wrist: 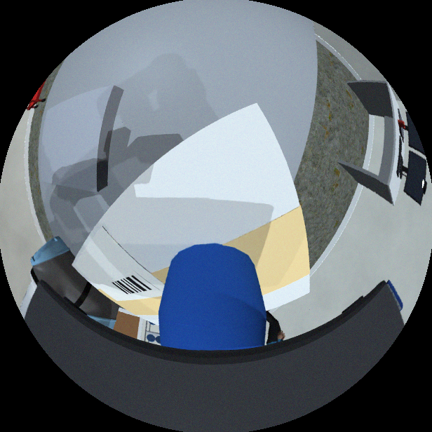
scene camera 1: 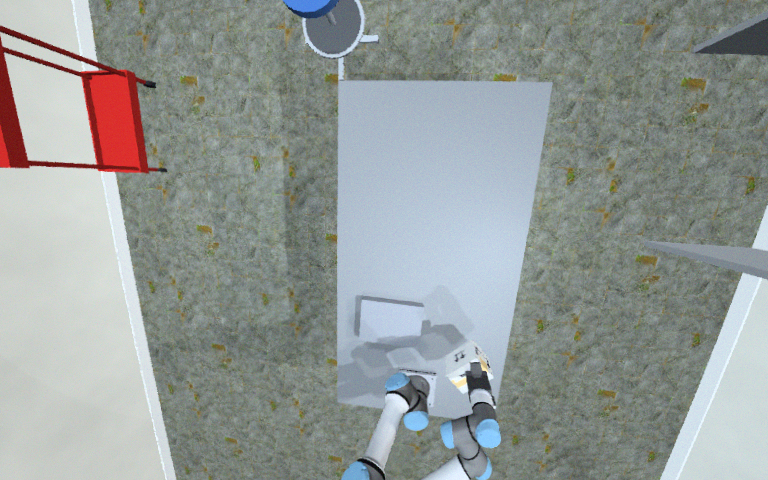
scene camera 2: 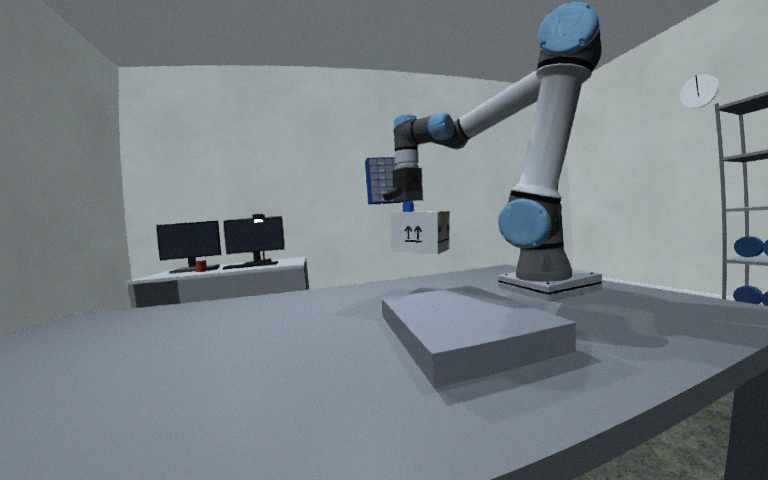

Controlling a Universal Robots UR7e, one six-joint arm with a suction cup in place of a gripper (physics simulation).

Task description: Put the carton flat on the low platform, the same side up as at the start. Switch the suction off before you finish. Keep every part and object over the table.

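Places are measured from the arm's base along level axes (x left, y back, z up), in metres.
Where they show: end effector, tool point: (scene camera 2: 408,215); arm's base, origin of the base link: (scene camera 1: 415,386) (scene camera 2: 543,275).
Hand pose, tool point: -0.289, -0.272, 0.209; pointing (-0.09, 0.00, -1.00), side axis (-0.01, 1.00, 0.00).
Things, the pixels of their centre, and the offset from my tool point, as dx, dy, dz. Level surfaces: height alone.
- white carton, body centre: (scene camera 2: 420,230) (scene camera 1: 467,366) +0.021, +0.030, -0.054
- low grey platform, body centre: (scene camera 2: 458,320) (scene camera 1: 390,321) +0.371, -0.125, -0.226
- table, its level: dz -0.250
The white carton (scene camera 1: 459,357) (scene camera 2: 414,232) (wrist: 215,172), with yellow tape and a barcode, hangs in the air over the table, about level. Its printed arrows point up in scene camera 2. My blue suction cup (scene camera 2: 408,207) (wrist: 212,295) is on its top face and holds it; the contact spot is hidden in the wrist view. The low grey platform (scene camera 1: 390,318) (scene camera 2: 481,325) (wrist: 75,122) lies flat on the table. In scene camera 1 the carton is to the right of the platform and nearer the lower table edge, apart from it.
The arm's base (scene camera 1: 432,391) (scene camera 2: 548,283) stands on the table (scene camera 1: 436,186) (scene camera 2: 198,384), left of the carton in scene camera 1. The table's right edge runs close to the carton there. A desk (scene camera 2: 226,288) with monitors and a shelf rack (scene camera 2: 722,198) stand beyond the table.
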